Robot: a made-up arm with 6 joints.
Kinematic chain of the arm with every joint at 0, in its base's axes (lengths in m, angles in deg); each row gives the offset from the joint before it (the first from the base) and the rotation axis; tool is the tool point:
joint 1: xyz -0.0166 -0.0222 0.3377 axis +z
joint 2: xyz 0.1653 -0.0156 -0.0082 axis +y
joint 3: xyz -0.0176 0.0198 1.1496 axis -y
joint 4: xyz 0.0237 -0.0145 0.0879 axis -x
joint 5: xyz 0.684 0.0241 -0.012 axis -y
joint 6: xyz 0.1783 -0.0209 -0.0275 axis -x
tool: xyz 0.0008 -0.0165 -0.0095
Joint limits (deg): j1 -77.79..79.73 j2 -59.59..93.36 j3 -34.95..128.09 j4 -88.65..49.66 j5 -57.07..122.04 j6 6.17..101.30
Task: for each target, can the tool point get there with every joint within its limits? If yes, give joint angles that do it. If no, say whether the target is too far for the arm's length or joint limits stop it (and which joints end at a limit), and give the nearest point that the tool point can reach.
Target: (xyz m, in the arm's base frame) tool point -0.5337 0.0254 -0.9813
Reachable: no: joint limits stop it (at a limit: joint 1, joint 2, joint 3, joint 6) | nearest point 0.0541 0.7773 -0.4187 | short by 1.108 m
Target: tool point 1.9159 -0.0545 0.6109
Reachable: yes | joints 1.48 57.74 28.23 -73.23 36.98 17.56
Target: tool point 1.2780 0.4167 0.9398
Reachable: yes | joints 17.71 23.64 -9.27 -40.79 -12.55 78.46
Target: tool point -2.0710 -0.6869 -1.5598
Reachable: no: too far | nearest point -1.5153 -0.5071 0.5500 | short by 2.189 m
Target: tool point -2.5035 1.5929 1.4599
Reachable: no: too far | nearest point -1.4429 0.9041 1.1253 | short by 1.308 m
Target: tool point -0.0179 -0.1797 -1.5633
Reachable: no: joint limits stop it (at a limit: joint 1, joint 2, joint 3, joint 4, joint 6) | nearest point 0.1410 -0.8467 -0.4793 | short by 1.283 m
